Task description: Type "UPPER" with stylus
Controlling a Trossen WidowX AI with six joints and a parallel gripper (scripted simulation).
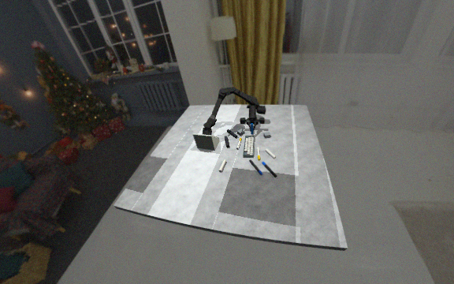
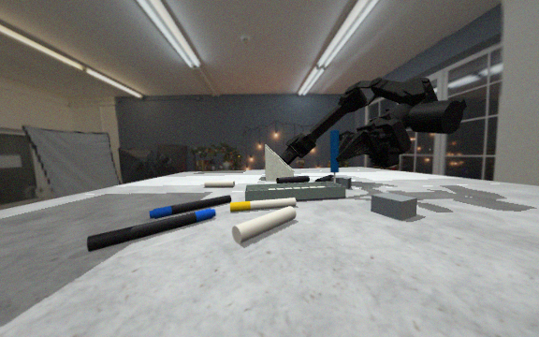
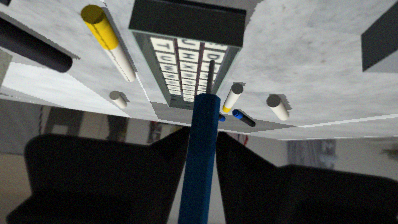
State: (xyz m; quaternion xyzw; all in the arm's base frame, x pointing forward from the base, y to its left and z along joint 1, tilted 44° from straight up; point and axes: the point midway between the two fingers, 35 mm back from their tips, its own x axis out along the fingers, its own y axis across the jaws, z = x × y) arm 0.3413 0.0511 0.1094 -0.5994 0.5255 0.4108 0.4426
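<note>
Now: gripper tip 10 mm above the blue stylus. Round my gripper tip: thin metal tip: 50 mm below; grey block: 110 mm ahead, 70 mm below, 50 mm to the left.
</note>
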